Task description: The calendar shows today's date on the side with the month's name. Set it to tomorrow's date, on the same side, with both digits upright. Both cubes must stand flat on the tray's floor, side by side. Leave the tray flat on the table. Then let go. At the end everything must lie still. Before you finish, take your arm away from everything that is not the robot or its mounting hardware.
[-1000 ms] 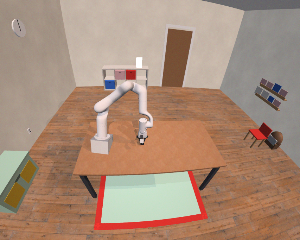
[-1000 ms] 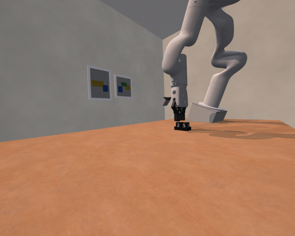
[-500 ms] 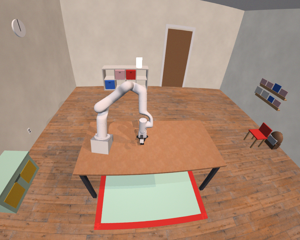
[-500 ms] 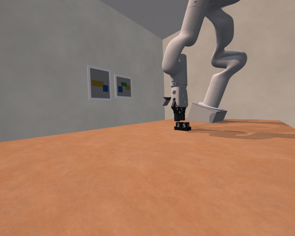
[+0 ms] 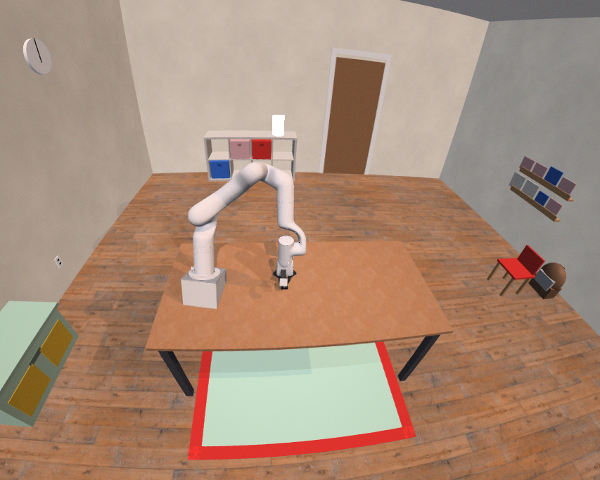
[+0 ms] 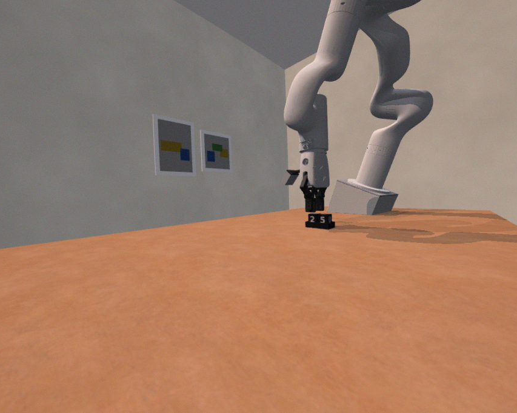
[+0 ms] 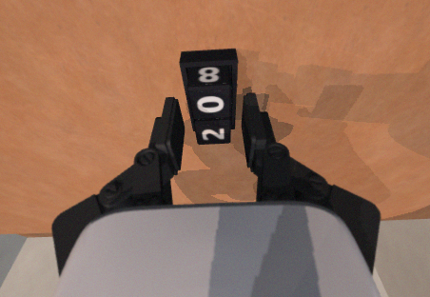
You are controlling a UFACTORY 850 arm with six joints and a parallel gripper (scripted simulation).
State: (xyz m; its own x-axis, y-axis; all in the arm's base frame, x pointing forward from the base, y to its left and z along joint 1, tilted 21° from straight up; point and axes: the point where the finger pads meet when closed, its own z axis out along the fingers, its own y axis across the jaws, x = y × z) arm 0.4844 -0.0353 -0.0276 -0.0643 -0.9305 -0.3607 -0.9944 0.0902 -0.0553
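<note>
The black cube lies 40 mm below my hand. From my hand the other things lie so: black calendar tray (60 mm below, 20 mm to the left); calendar cube (40 mm below, 30 mm to the left).
</note>
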